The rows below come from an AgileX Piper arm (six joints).
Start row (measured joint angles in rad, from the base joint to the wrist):
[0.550 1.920 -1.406 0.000 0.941 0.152]
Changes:
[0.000 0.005 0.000 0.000 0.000 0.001]
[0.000 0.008 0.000 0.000 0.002 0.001]
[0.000 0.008 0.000 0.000 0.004 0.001]
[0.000 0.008 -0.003 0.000 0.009 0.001]
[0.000 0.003 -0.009 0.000 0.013 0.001]
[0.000 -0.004 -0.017 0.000 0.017 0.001]
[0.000 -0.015 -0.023 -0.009 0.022 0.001]
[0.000 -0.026 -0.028 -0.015 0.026 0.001]
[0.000 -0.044 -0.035 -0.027 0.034 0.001]
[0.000 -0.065 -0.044 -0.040 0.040 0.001]
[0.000 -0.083 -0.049 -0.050 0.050 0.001]
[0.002 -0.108 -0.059 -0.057 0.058 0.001]
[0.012 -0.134 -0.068 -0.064 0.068 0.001]
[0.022 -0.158 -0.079 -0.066 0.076 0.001]
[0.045 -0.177 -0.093 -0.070 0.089 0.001]
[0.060 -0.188 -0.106 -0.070 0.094 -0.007]
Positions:
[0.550 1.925 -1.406 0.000 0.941 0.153]
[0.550 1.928 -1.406 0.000 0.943 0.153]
[0.550 1.928 -1.406 0.000 0.945 0.153]
[0.550 1.928 -1.409 0.000 0.950 0.153]
[0.550 1.923 -1.415 0.000 0.954 0.153]
[0.550 1.916 -1.423 0.000 0.958 0.153]
[0.550 1.905 -1.429 -0.009 0.963 0.153]
[0.550 1.894 -1.434 -0.015 0.967 0.153]
[0.550 1.876 -1.441 -0.027 0.975 0.153]
[0.550 1.855 -1.450 -0.040 0.981 0.153]
[0.550 1.837 -1.455 -0.050 0.991 0.153]
[0.552 1.812 -1.465 -0.057 0.999 0.153]
[0.562 1.786 -1.474 -0.064 1.009 0.153]
[0.572 1.762 -1.485 -0.066 1.017 0.153]
[0.595 1.743 -1.499 -0.070 1.030 0.153]
[0.610 1.732 -1.512 -0.070 1.035 0.145]

